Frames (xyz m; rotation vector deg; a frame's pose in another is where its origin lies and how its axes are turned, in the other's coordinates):
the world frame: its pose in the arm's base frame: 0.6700 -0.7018 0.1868 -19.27 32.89 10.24
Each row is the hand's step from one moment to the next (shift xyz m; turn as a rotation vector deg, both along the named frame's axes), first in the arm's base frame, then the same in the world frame.
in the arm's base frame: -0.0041 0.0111 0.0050 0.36 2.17 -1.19
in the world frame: -0.0054 0.0101 0.0059 1.12 2.24 0.02
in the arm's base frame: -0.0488 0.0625 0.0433 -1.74 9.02 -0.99
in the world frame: -0.0600 0.0594 0.0321 -0.23 9.10 1.59
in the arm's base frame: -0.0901 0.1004 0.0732 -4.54 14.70 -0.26
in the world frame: -0.1081 0.0975 0.0486 -2.55 14.91 2.81
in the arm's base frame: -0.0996 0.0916 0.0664 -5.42 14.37 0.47
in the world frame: -0.1128 0.0935 0.0353 -3.70 14.64 2.82
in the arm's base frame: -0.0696 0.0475 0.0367 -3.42 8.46 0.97
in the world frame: -0.0746 0.0525 0.0111 -2.76 8.50 2.09
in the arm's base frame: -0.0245 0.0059 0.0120 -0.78 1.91 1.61
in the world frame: -0.0265 0.0087 -0.0007 -1.41 1.56 1.56
